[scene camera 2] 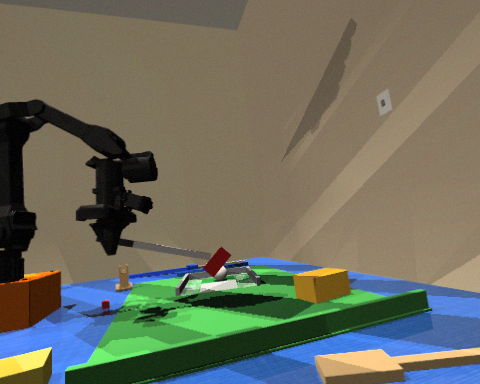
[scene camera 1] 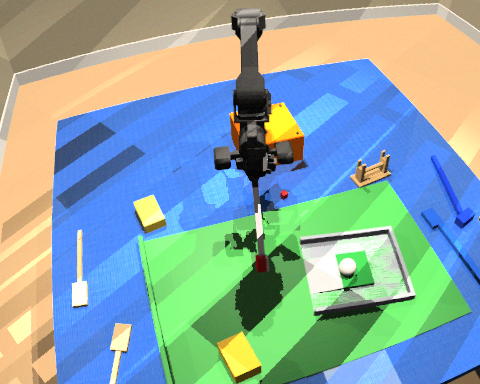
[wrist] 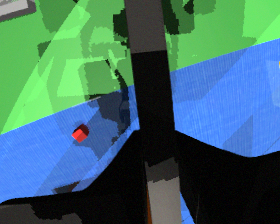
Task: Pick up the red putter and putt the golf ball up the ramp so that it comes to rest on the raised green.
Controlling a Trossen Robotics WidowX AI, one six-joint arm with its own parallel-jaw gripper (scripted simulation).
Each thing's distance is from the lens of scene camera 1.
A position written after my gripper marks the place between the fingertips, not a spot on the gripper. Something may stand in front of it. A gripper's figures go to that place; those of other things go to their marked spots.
my gripper (scene camera 1: 253, 179): 114 cm
grey-framed ramp platform (scene camera 1: 322, 253): 115 cm
